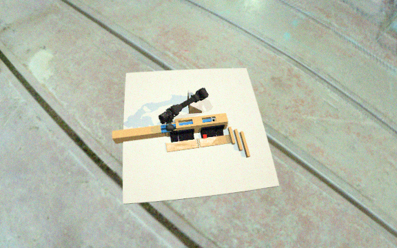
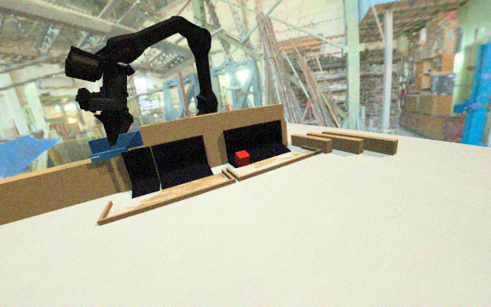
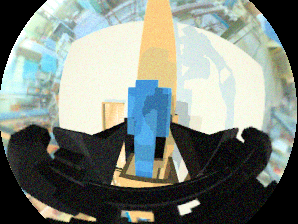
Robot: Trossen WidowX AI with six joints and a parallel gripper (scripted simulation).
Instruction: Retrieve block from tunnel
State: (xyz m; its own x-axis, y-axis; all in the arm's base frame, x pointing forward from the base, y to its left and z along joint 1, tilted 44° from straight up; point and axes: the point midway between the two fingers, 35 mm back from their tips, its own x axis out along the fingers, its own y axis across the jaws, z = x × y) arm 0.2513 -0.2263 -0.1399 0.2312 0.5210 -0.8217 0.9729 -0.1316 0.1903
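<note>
My gripper tip is 20 mm short of the wooden tunnel, 50 mm to the right of it and 50 mm above it. The rest, counted from my gripper tip: small red block 80 mm ahead, 320 mm to the left, 100 mm below.
</note>
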